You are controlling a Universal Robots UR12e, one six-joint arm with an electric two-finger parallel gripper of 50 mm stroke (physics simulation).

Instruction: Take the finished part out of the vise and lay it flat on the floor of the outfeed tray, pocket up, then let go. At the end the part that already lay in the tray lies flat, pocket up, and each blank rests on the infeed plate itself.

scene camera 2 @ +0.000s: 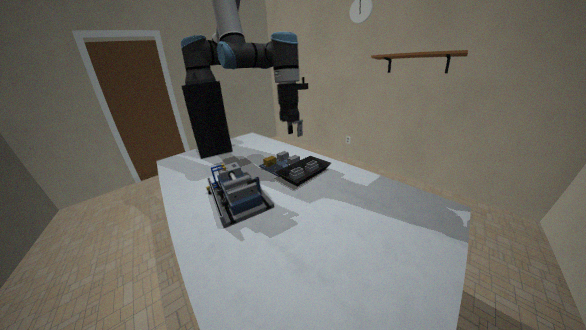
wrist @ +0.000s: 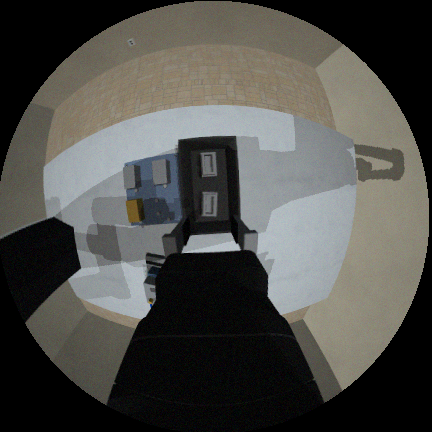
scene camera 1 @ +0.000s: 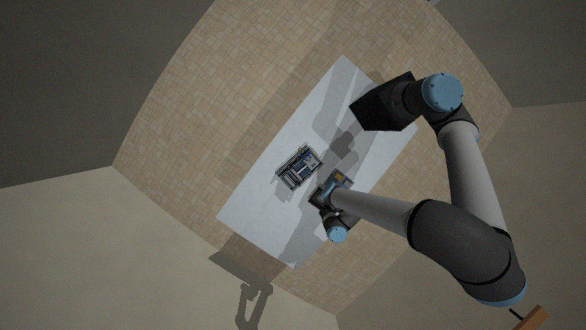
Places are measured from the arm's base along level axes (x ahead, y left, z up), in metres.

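Pixels of known places: gripper, between the fingertips: [scene camera 2: 295, 134] [wrist: 209, 224] [scene camera 1: 325, 208]; arm's base, origin of its link: [scene camera 2: 201, 83] [scene camera 1: 405, 100].
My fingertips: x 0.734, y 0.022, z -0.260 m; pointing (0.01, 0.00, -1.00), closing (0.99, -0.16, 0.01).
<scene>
Ahead of a thing's pixels: the offset from my fingertips to its middle. Level surfaces: height alone.
Two grey parts, one {dz -0.181, dx +0.016, dy +0.097 m} [wrist: 208, 164] [scene camera 2: 312, 164] and the other {dz -0.181, dx -0.002, dy +0.000 m} [wrist: 209, 204] [scene camera 2: 297, 172], lie flat and apart, pocket up, on the floor of the black outfeed tray [wrist: 183, 187] [scene camera 2: 298, 184]. The blue infeed plate {dz -0.206, dx -0.153, dy +0.068 m} [wrist: 172, 187] beside the tray bears two grey blanks {dz -0.184, dx -0.194, dy +0.119 m} [wrist: 131, 177] {dz -0.184, dx -0.105, dy +0.106 m} [wrist: 161, 171] and a yellow block {dz -0.184, dx -0.207, dy +0.029 m} [wrist: 134, 211] [scene camera 2: 269, 161]. The vise {dz -0.161, dx -0.118, dy -0.250 m} [scene camera 2: 240, 187] [scene camera 1: 299, 167] stands on the table; no part shows between its jaws, though its inside is small in these views. My gripper [wrist: 209, 224] [scene camera 2: 295, 129] is open and empty, high above the tray.
The white table {dz -0.210 m} [scene camera 2: 320, 260] [scene camera 1: 260, 215] bears the vise, tray and plate. The black robot pedestal [scene camera 2: 207, 120] [wrist: 40, 265] stands at the table's far end. A wall shelf [scene camera 2: 420, 54] hangs behind.
</scene>
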